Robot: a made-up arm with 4 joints. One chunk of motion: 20 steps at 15 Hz.
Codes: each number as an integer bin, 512 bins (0 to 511) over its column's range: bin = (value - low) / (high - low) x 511, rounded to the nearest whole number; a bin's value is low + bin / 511 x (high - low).
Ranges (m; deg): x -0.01..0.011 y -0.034..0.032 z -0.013..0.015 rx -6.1..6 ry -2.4..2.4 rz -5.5..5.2
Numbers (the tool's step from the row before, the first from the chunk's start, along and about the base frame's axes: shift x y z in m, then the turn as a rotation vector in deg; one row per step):
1: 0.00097 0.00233 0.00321 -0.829 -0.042 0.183
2: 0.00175 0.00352 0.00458 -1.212 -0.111 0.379
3: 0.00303 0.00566 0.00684 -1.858 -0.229 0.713
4: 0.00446 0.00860 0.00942 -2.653 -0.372 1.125
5: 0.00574 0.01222 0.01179 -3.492 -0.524 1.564
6: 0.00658 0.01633 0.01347 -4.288 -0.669 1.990
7: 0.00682 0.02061 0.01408 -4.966 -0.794 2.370
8: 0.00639 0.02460 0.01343 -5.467 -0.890 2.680
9: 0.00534 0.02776 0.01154 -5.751 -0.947 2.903
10: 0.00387 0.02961 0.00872 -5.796 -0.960 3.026
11: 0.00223 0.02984 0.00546 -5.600 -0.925 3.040
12: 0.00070 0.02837 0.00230 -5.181 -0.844 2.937
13: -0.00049 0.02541 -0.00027 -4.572 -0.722 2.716
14: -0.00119 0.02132 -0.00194 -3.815 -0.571 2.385
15: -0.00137 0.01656 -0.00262 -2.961 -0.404 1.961
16: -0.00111 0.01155 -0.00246 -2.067 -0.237 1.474
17: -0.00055 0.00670 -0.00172 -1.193 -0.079 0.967
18: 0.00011 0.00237 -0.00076 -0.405 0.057 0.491
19: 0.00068 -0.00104 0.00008 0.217 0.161 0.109
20: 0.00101 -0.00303 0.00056 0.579 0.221 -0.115
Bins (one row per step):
1: 267 281 296 223 251 271
2: 286 290 321 206 244 281
3: 317 307 362 179 231 297
4: 352 330 409 146 216 316
5: 383 358 452 110 200 337
6: 403 390 483 77 184 358
7: 409 423 494 48 171 376
8: 399 454 482 27 161 391
9: 373 478 448 15 155 401
10: 338 492 396 13 153 407
11: 298 494 337 21 157 408
12: 260 483 279 39 166 403
13: 231 460 232 65 179 392
14: 214 428 202 96 195 377
15: 210 391 189 133 212 356
16: 216 353 192 170 230 333
17: 230 315 206 207 247 309
18: 246 282 223 241 262 286
19: 260 255 239 267 273 268
20: 268 240 247 282 279 257

